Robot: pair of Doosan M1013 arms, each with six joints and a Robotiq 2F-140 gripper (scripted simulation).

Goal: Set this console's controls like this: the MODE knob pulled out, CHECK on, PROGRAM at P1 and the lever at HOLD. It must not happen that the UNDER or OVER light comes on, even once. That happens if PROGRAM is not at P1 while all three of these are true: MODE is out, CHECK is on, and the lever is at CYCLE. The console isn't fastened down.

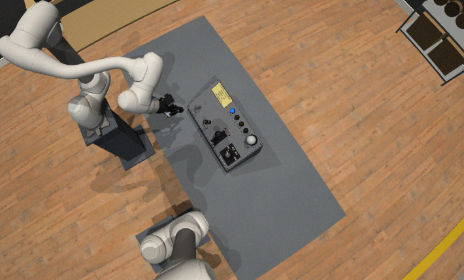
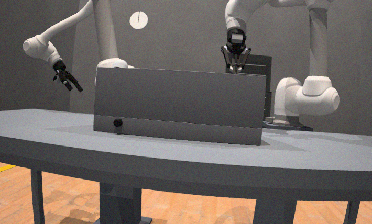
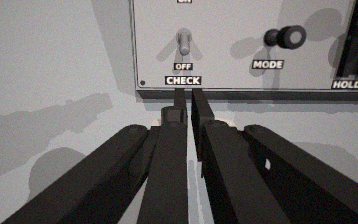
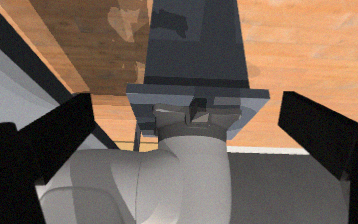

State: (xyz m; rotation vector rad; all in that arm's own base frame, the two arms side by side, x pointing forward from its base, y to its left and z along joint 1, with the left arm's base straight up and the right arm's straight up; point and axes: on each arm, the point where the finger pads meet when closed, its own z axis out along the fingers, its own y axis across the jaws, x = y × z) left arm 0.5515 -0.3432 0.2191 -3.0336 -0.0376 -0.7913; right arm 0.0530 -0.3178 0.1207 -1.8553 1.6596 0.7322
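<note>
My left gripper is now 120 mm short of the check toggle and 110 mm above it. Round my left hand: mode knob 120 mm to the right, 110 mm ahead, 100 mm below; then black lever 240 mm to the right, 110 mm ahead, 90 mm below.
</note>
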